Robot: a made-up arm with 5 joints. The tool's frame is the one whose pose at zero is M. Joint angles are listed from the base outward.
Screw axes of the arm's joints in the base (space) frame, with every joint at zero. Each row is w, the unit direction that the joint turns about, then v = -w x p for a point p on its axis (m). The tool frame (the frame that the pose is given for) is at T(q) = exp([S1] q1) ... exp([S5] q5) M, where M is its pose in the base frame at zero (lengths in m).
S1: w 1 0 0 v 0 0.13 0
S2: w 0 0 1 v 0.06 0.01 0
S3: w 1 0 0 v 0 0.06 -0.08
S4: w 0 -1 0 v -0.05 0 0.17
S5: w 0 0 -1 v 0.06 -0.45 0
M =
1 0 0 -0.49
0 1 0 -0.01
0 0 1 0.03
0 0 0 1
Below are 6 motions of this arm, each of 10 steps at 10 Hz.
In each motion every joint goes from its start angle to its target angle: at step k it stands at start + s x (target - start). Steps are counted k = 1, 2, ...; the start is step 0. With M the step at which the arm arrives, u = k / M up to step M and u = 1 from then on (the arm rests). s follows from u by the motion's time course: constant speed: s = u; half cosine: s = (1 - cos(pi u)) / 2; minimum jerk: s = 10 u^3 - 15 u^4 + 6 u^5.
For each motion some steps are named. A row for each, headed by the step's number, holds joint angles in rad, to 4 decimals.
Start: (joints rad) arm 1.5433 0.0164 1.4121 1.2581 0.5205
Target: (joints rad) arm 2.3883 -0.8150 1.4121 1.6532 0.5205
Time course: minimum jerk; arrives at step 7
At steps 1, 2, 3, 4, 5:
1: 1.5630 -0.0029 1.4121 1.2673 0.5205
2: 1.6656 -0.1039 1.4121 1.3153 0.5205
3: 1.8542 -0.2895 1.4121 1.4035 0.5205
4: 2.0774 -0.5091 1.4121 1.5078 0.5205
5: 2.2660 -0.6947 1.4121 1.5960 0.5205

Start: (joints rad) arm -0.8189 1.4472 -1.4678 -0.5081 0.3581
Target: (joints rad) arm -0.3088 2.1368 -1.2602 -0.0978 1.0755
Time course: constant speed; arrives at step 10
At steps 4, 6, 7, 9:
4: -0.6149 1.7230 -1.3848 -0.3440 0.6451
6: -0.5128 1.8610 -1.3432 -0.2619 0.7885
7: -0.4618 1.9299 -1.3225 -0.2209 0.8603
9: -0.3598 2.0678 -1.2810 -0.1388 1.0038

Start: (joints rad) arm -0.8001 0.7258 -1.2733 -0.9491 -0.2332
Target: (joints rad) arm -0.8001 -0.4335 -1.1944 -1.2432 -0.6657
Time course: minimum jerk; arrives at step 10
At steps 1, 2, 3, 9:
1: -0.8001 0.7159 -1.2726 -0.9516 -0.2369
2: -0.8001 0.6587 -1.2687 -0.9661 -0.2583
3: -0.8001 0.5367 -1.2604 -0.9971 -0.3037
9: -0.8001 -0.4236 -1.1951 -1.2407 -0.6620

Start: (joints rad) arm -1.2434 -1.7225 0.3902 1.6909 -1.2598
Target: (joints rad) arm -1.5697 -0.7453 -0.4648 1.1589 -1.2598
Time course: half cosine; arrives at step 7
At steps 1, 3, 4, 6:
1: -1.2596 -1.6741 0.3479 1.6646 -1.2598
3: -1.3702 -1.3426 0.0578 1.4841 -1.2598
4: -1.4429 -1.1252 -0.1324 1.3657 -1.2598
6: -1.5535 -0.7937 -0.4225 1.1852 -1.2598

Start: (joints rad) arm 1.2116 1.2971 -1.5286 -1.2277 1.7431
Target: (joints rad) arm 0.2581 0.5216 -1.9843 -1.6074 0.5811
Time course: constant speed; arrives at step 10
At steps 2, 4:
2: 1.0209 1.1420 -1.6197 -1.3036 1.5107
4: 0.8302 0.9869 -1.7109 -1.3796 1.2783

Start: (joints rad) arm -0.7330 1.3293 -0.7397 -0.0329 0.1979
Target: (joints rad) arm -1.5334 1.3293 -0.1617 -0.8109 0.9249
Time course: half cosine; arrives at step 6
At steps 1, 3, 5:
1: -0.7866 1.3293 -0.7010 -0.0850 0.2466
3: -1.1332 1.3293 -0.4507 -0.4219 0.5614
5: -1.4798 1.3293 -0.2004 -0.7588 0.8762

